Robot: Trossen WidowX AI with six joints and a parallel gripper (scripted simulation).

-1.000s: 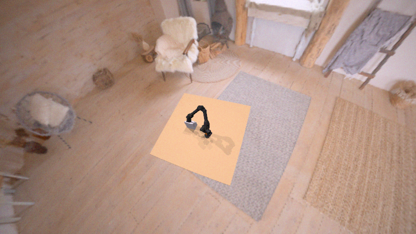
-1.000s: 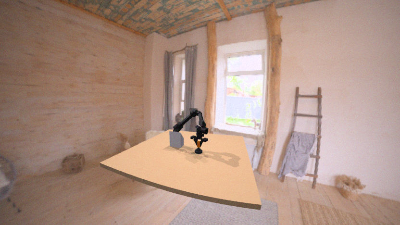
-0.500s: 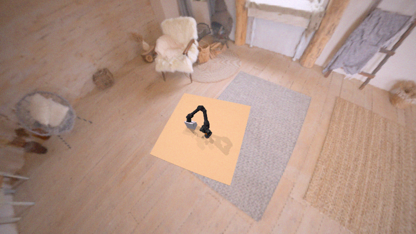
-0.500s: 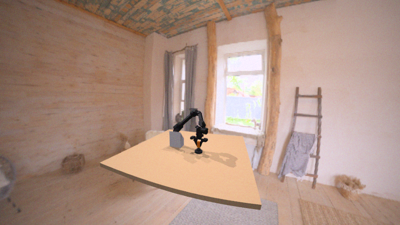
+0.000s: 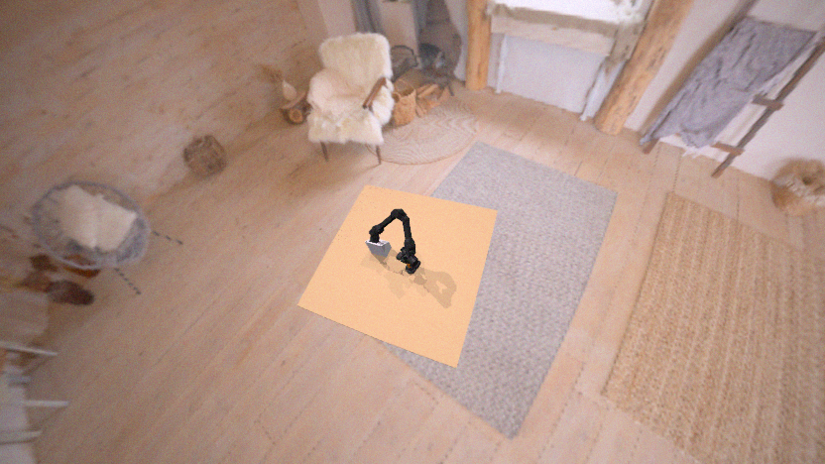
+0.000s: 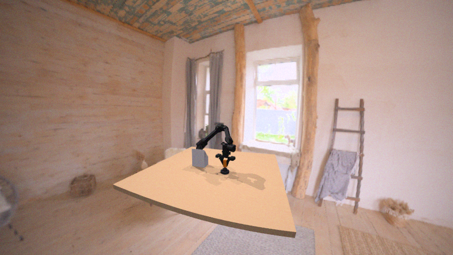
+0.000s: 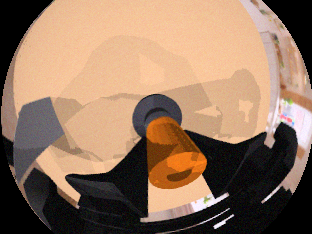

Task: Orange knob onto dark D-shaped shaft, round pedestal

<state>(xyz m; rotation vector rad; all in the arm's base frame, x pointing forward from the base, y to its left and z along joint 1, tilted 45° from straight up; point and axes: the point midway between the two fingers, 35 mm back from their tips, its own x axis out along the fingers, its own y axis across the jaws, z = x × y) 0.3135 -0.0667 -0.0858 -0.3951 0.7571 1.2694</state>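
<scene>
The orange knob is 2 cm above my gripper tip. From my gripper tip the other things lie so: dark round pedestal (4 cm below).
</scene>
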